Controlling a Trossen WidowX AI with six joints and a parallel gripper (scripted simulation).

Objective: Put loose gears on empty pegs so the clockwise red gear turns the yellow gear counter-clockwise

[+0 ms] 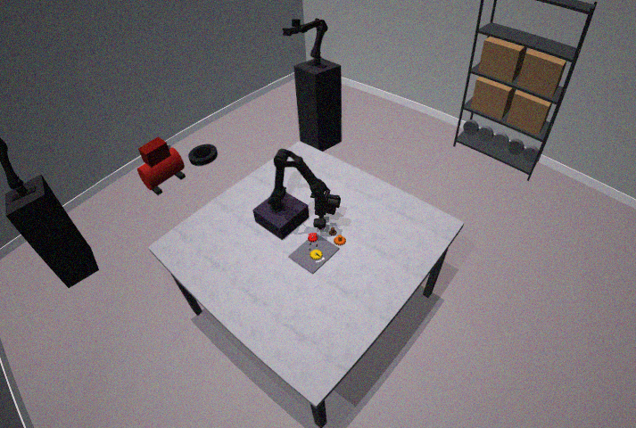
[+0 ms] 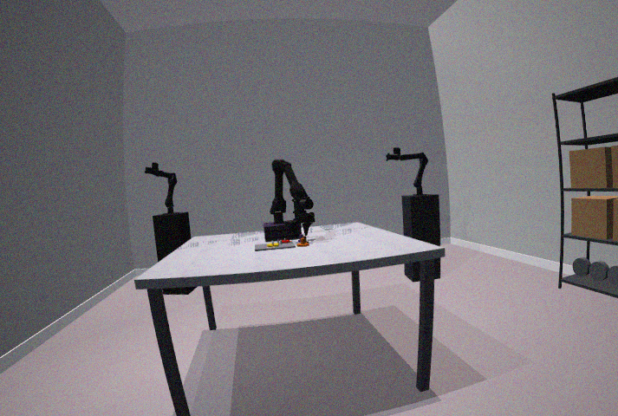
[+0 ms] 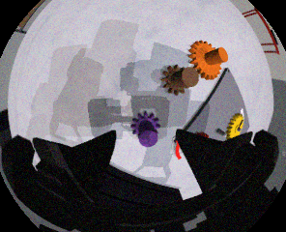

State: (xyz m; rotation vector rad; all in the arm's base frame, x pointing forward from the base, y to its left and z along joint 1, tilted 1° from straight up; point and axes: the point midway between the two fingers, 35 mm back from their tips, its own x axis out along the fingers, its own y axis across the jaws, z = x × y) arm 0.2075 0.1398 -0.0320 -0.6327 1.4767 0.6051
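Now: gripper tip 1 cm above the purple gear. Round my gripper tip: brown gear: 7 cm ahead, 2 cm to the left, 1 cm below; then orange gear: 14 cm ahead, 1 cm to the left, 1 cm below; then red gear: 4 cm ahead, 9 cm to the right, 1 cm below.
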